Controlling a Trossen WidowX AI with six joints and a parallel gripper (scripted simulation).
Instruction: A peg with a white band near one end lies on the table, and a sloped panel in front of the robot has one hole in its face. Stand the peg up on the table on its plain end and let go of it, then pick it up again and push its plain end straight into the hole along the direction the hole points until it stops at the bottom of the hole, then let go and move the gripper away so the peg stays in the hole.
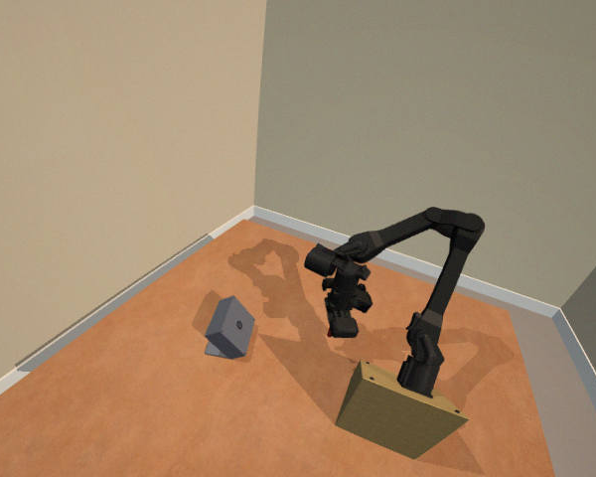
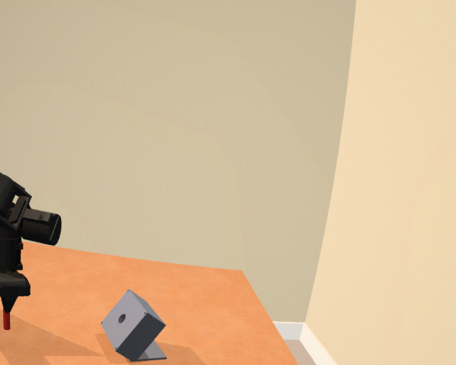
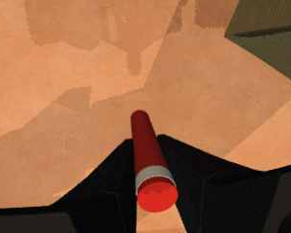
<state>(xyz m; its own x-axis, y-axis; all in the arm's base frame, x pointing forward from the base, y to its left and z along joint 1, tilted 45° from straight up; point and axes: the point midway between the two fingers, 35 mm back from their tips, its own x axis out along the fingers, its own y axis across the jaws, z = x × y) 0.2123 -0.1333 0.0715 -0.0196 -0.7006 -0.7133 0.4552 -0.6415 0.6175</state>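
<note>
Now: gripper tip 25 cm short of the grey sloped panel, 11 cm to the right of it and 4 cm above it. The rest, counted from my gripper tip: red peg: 2 cm above.
</note>
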